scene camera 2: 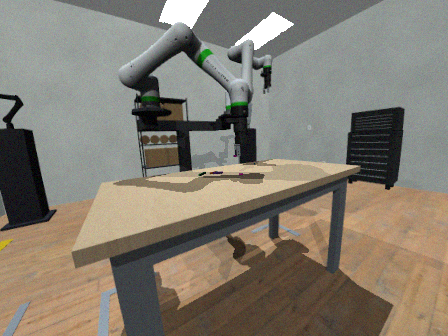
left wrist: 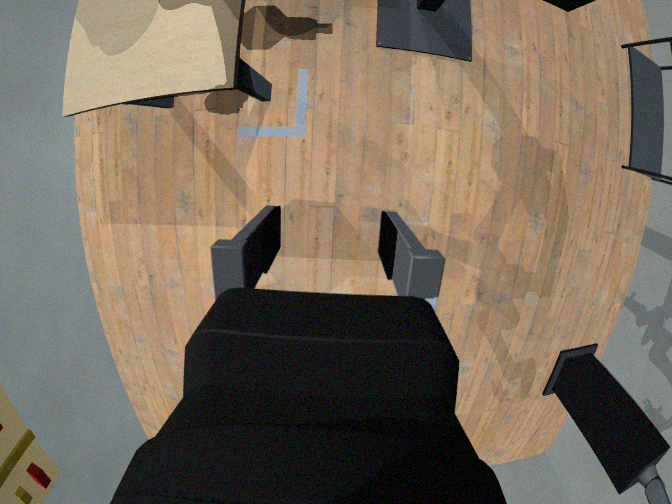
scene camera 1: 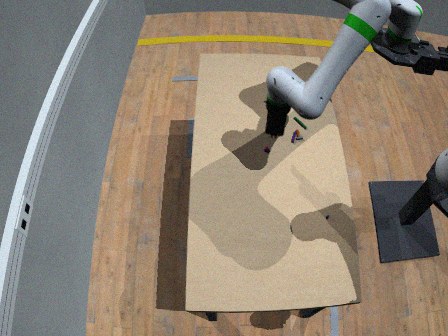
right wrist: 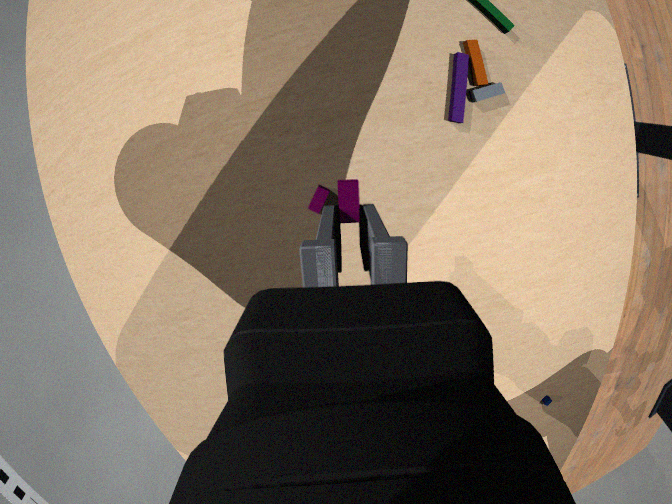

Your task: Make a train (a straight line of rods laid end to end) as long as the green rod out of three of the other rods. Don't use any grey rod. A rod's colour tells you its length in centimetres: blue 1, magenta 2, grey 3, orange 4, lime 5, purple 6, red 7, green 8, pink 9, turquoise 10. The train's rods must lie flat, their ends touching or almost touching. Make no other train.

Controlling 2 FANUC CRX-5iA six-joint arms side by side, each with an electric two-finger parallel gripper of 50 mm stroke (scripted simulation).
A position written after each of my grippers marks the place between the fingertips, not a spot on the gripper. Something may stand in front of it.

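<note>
Left gripper [left wrist: 330,229]. Right gripper [right wrist: 349,225]. Magenta rod [right wrist: 348,190]. Purple rod [right wrist: 460,61], out of frame in the left wrist view.
</note>
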